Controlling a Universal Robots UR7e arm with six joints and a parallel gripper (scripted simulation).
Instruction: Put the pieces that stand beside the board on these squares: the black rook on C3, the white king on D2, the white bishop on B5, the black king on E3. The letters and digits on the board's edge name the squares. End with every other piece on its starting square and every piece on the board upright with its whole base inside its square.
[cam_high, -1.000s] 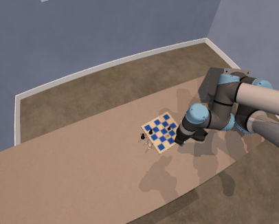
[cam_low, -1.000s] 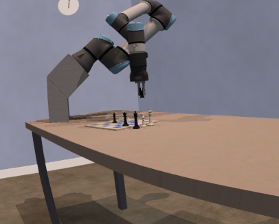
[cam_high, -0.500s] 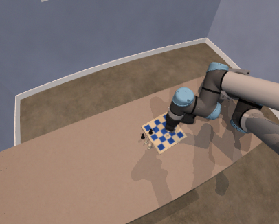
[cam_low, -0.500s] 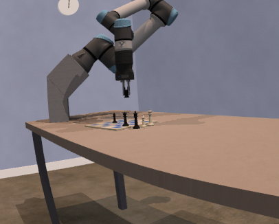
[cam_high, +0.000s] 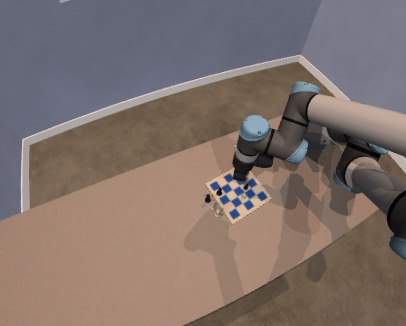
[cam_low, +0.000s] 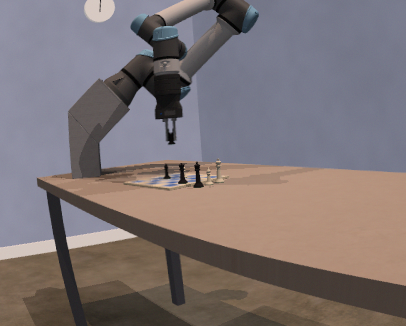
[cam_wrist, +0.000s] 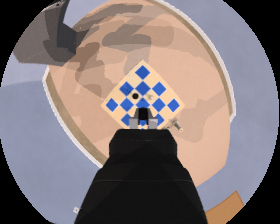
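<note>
Now: hand 130 mm above the chessboard. From my hand the other things lie so: white king: 130 mm ahead, 70 mm to the left, 100 mm below; then black king: 150 mm ahead, 10 mm to the right, 100 mm below; then white bishop: 140 mm ahead, 30 mm to the left, 110 mm below.
</note>
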